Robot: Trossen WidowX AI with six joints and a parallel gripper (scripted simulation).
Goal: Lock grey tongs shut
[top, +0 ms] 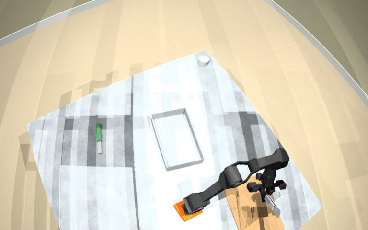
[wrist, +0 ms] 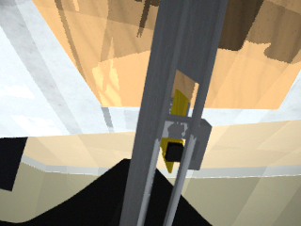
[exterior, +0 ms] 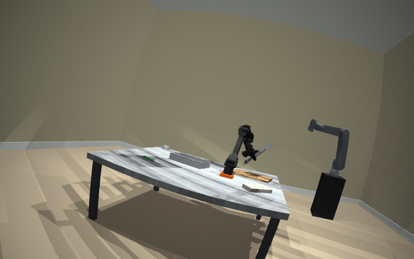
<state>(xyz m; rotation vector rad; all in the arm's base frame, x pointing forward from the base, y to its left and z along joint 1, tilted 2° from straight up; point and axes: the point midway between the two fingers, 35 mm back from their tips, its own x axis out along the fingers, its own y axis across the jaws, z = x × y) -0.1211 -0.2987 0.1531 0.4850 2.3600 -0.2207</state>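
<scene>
My gripper tip is now 140 mm above the wooden board and 10 mm to the left of it. Also, from my gripper tip: green-handled tool 650 mm ahead, 580 mm to the left, 140 mm below; pale flat block 490 mm to the left, 130 mm below, 130 mm behind; grey roasting tin 510 mm ahead, 200 mm to the left, 120 mm below.
</scene>
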